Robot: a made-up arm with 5 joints.
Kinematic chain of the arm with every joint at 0, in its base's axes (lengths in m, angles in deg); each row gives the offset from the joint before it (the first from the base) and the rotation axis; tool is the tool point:
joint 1: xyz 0 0 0.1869 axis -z
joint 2: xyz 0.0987 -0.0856 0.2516 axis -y
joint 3: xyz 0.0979 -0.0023 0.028 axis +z
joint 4: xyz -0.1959 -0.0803 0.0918 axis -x
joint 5: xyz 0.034 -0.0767 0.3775 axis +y
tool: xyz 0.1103 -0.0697 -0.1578
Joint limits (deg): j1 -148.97..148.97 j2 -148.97..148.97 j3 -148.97..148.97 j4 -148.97..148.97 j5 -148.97..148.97
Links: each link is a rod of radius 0.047 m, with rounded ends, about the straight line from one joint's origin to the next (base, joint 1, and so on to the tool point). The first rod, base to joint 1, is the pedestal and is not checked.
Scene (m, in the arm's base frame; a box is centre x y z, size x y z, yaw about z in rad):
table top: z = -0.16
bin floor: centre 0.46 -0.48 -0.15 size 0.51 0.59 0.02 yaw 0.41
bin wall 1: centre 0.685 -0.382 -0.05 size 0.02 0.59 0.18 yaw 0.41
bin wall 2: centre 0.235 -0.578 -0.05 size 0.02 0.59 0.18 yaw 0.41
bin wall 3: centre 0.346 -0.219 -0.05 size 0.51 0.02 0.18 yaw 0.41
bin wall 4: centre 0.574 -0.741 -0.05 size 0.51 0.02 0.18 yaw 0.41
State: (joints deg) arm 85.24 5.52 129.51 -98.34 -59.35
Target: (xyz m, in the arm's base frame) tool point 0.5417 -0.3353 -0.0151
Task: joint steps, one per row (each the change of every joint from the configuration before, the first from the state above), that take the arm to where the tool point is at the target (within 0.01 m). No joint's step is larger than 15 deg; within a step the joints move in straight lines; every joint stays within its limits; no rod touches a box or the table.
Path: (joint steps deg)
1: -10.63 -11.82 -3.71 3.11 -13.38
2: -10.64 -11.82 -3.71 3.11 -13.38
3: -10.63 -11.81 -3.72 3.11 -13.38
4: -10.64 -11.82 -3.71 3.11 -13.38

